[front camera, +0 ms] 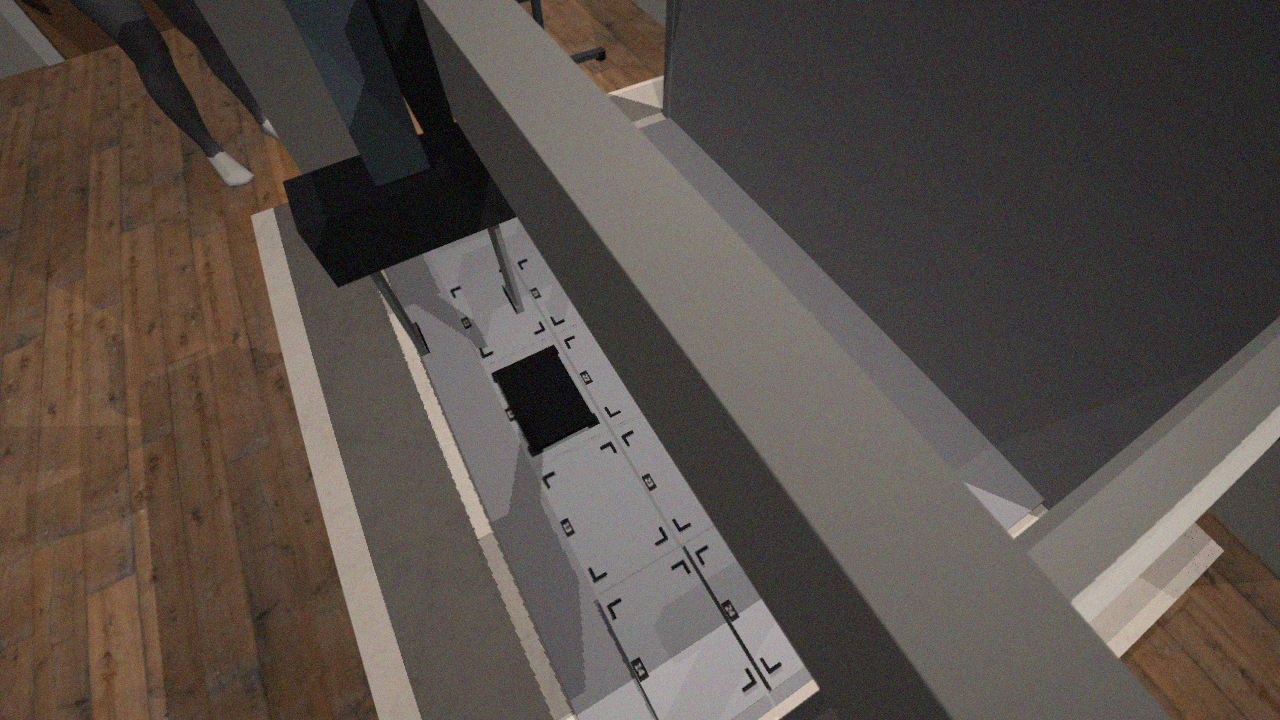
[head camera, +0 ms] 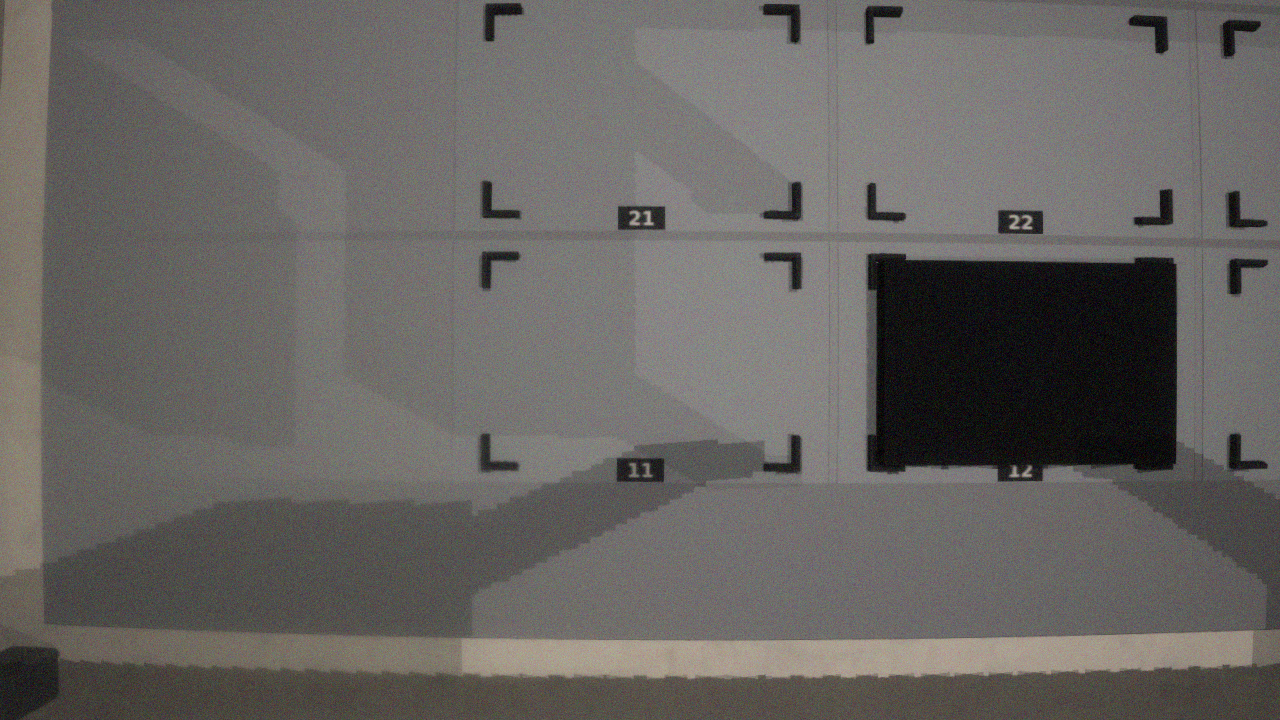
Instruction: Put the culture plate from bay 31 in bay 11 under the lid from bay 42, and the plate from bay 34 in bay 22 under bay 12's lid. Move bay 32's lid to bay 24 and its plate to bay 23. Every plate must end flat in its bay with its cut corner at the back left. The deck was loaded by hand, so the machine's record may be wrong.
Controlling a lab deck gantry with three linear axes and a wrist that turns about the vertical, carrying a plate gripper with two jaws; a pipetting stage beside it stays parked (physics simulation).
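My gripper is open, with no plate or lid between its two long jaws. Its tips hang above the deck around bay 11 in the front view; their exact height is hard to tell. A black lid lies flat in bay 12, over its corner brackets and part of its label. Whether anything lies under it cannot be told. Bay 11, bay 21 and bay 22 show bare deck between their brackets. Bays 31, 32, 34 and 42 do not show; the beam hides the back rows in the front view.
A large grey gantry beam crosses the front view diagonally. Bay 13, bay 23's label, bay 24's label and bay 14's label show nearer the camera. A dark block shows at the head view's bottom left.
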